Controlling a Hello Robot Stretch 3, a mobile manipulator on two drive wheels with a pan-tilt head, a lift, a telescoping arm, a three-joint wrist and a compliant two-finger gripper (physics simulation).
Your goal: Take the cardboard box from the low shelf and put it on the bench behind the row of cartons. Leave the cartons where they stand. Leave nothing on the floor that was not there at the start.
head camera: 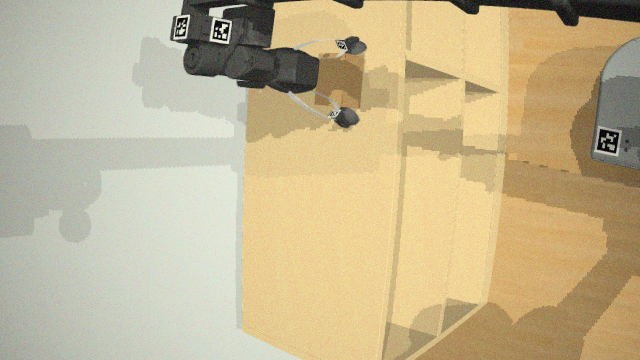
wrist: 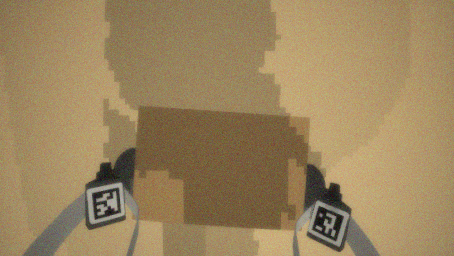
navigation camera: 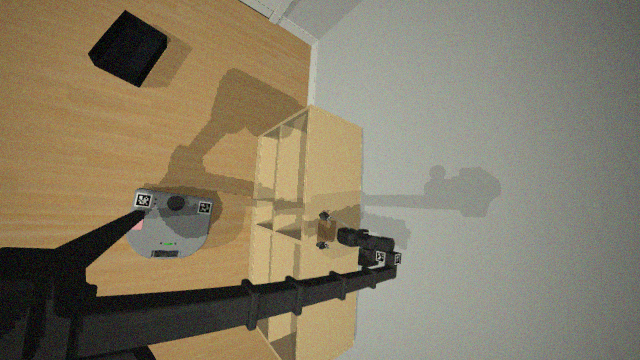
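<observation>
The brown cardboard box is at the top board of the low shelf; I cannot tell whether it touches the board. My gripper is shut on the box, with one dark fingertip against each of two opposite sides. In the wrist view the box sits nearly square between the fingers, tilted slightly, and partly in shadow. Its underside is hidden. The bench and the row of cartons do not show in these views.
The pale wall runs along the shelf's back edge. Open compartments face the wood floor. My grey base stands in front. My arm crosses over the shelf. A black block stands on the floor.
</observation>
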